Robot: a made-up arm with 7 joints.
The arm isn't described. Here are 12 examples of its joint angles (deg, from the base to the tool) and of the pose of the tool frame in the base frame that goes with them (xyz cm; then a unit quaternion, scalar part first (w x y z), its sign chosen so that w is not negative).
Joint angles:
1: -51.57 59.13 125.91 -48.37 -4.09 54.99 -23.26
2: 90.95 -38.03 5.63 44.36 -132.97 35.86 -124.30
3: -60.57 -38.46 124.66 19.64 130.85 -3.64 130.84
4: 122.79 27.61 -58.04 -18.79 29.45 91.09 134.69
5: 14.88 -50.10 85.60 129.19 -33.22 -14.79 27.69
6: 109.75 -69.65 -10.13 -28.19 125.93 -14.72 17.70
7: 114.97 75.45 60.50 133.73 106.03 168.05 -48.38
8: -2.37 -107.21 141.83 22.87 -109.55 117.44 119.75
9: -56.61 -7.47 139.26 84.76 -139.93 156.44 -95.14
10: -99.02 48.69 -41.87 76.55 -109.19 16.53 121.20
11: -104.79 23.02 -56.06 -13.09 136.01 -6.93 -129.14
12: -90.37 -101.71 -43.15 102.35 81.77 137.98 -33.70
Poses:
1: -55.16 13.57 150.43 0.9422 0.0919 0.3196 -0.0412
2: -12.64 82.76 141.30 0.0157 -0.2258 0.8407 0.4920
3: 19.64 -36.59 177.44 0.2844 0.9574 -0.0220 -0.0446
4: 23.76 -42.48 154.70 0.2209 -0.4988 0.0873 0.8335
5: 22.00 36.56 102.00 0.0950 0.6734 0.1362 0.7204
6: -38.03 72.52 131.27 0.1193 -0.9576 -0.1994 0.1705
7: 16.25 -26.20 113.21 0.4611 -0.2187 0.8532 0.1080
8: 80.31 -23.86 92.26 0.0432 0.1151 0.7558 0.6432
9: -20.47 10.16 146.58 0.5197 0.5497 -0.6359 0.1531
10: -28.28 31.84 172.65 0.0116 0.7991 -0.6007 0.0195
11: 11.29 22.49 183.05 0.0111 -0.3442 -0.3848 -0.8563
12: -35.47 -42.19 74.47 0.9100 -0.3368 0.0783 0.2287
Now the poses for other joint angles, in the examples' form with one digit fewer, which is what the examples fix.
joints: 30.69 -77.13 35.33 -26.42 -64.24 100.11 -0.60
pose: 58.3 27.6 137.6 0.515 0.325 0.531 -0.589
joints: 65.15 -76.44 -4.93 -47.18 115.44 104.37 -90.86
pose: 48.2 66.7 117.3 0.558 0.024 0.829 0.012
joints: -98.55 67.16 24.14 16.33 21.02 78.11 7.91
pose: -4.3 83.1 135.2 0.620 0.369 -0.012 -0.693
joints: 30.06 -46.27 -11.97 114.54 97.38 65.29 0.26
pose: 53.8 6.1 85.7 0.572 -0.014 -0.818 0.062
